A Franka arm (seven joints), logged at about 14 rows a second.
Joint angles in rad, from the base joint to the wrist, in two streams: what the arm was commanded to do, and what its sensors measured. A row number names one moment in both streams.
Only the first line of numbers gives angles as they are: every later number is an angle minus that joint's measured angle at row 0.
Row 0, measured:
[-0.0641, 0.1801, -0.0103, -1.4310, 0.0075, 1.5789, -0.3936]
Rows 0 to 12, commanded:
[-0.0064, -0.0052, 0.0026, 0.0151, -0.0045, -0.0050, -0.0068]
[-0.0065, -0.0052, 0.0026, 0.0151, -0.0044, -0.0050, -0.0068]
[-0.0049, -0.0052, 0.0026, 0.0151, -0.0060, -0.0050, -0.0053]
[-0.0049, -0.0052, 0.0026, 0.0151, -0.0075, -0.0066, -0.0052]
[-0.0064, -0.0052, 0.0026, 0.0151, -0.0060, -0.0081, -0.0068]
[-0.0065, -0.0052, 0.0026, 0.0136, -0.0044, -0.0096, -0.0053]
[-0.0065, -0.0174, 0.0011, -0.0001, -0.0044, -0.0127, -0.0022]
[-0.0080, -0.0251, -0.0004, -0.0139, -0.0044, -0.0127, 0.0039]
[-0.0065, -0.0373, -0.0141, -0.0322, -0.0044, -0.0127, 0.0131]
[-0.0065, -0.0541, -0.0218, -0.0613, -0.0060, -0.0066, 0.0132]
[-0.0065, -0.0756, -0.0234, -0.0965, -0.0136, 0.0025, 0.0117]
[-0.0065, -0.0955, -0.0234, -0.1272, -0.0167, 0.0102, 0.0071]
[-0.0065, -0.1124, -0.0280, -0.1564, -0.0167, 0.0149, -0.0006]
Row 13, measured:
[-0.0026, -0.0395, -0.0293, -0.0593, -0.0002, -0.0048, 0.0026]
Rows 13 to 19, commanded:
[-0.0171, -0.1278, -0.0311, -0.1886, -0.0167, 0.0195, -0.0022]
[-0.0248, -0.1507, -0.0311, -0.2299, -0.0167, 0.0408, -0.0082]
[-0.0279, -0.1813, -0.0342, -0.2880, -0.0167, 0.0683, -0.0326]
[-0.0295, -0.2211, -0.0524, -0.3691, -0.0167, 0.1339, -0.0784]
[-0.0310, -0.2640, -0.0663, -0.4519, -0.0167, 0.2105, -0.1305]
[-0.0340, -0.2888, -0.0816, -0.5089, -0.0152, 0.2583, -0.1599]
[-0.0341, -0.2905, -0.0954, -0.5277, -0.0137, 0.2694, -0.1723]
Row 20, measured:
[-0.0267, -0.2003, -0.0787, -0.3840, -0.0030, 0.1907, -0.1241]
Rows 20 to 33, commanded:
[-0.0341, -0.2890, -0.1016, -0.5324, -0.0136, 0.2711, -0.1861]
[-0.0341, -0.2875, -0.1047, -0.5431, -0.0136, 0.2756, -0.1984]
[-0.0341, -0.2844, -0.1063, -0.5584, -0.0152, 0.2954, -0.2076]
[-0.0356, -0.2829, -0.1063, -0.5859, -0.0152, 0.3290, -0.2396]
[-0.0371, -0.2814, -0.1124, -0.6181, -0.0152, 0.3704, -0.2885]
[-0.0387, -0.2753, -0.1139, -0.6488, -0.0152, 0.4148, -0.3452]
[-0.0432, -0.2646, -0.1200, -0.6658, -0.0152, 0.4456, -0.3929]
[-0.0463, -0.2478, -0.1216, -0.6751, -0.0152, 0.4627, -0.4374]
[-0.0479, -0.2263, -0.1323, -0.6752, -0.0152, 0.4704, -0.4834]
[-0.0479, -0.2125, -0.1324, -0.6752, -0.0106, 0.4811, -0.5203]
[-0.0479, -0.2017, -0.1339, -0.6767, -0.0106, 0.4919, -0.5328]
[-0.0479, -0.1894, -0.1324, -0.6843, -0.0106, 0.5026, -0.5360]
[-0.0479, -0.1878, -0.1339, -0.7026, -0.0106, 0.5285, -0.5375]
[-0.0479, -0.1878, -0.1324, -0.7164, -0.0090, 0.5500, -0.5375]
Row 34, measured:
[-0.0389, -0.1861, -0.1383, -0.6844, -0.0032, 0.5007, -0.5166]
